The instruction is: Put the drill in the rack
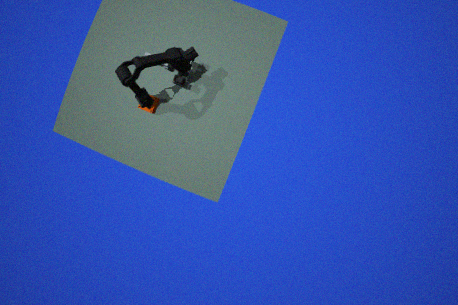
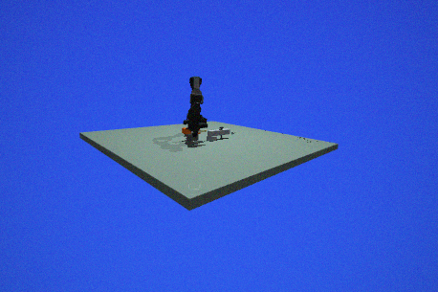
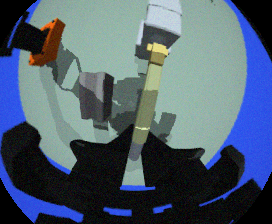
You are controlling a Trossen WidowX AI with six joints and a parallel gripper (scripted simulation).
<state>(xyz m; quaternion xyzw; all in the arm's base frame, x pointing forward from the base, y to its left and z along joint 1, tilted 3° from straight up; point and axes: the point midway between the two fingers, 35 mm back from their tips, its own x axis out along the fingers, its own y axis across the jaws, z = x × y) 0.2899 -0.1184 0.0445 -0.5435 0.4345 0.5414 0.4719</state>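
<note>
Right now my gripper tip is 10 mm past the tan drill, 40 mm to the right of it and 30 mm below it. Also, from my gripper tip: grey housing block 30 mm behind, 200 mm to the left.
</note>
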